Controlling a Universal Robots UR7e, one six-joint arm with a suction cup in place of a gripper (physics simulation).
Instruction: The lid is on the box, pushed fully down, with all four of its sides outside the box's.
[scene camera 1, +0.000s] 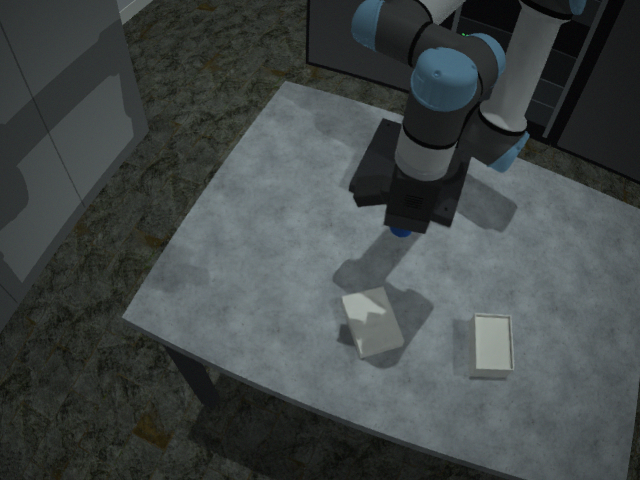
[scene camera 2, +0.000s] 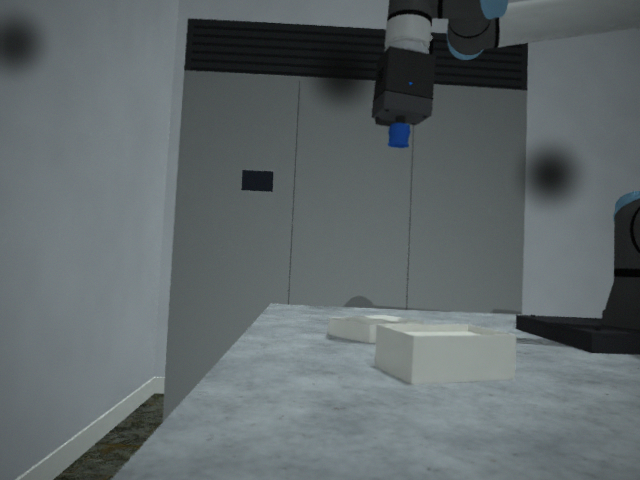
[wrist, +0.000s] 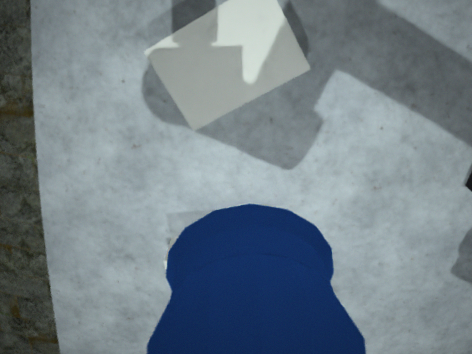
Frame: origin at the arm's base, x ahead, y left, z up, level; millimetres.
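Seen in the pictures: hand, its tool point: (scene camera 2: 398, 145) (wrist: 250, 276).
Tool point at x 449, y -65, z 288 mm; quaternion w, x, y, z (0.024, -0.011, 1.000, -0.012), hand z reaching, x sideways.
Observation:
Offsets run from my tool point to a thing's top centre. Level surfaces: height alone.
The off-white lid @(22 mm ahead, 5 mm right, 291 mm down) (scene camera 1: 368, 315) (scene camera 2: 352, 330) (wrist: 220, 75) lies flat side up on the table, turned at an angle, apart from the box, with the arm's shadow over part of it. The off-white box @(29 mm ahead, 254 mm left, 270 mm down) (scene camera 1: 490, 373) (scene camera 2: 462, 357) stands upright and open at the top, to the right of the lid in scene camera 1. In the wrist view the blue suction cup hides nearly all of the box. My gripper, the blue suction cup (scene camera 1: 400, 231) (scene camera 2: 398, 136) (wrist: 250, 245), points down, open and holding nothing. It hangs high above the table, behind the lid in scene camera 1.
The grey table @(318 mm down) (scene camera 1: 248, 289) (scene camera 2: 289, 413) (wrist: 100, 200) bears both parts. Its left and front edges show in scene camera 1. The dark base plate (scene camera 1: 379, 147) (scene camera 2: 581, 334) of the arm is on the table behind the gripper. Dark cabinets (scene camera 1: 356, 41) stand beyond the table.

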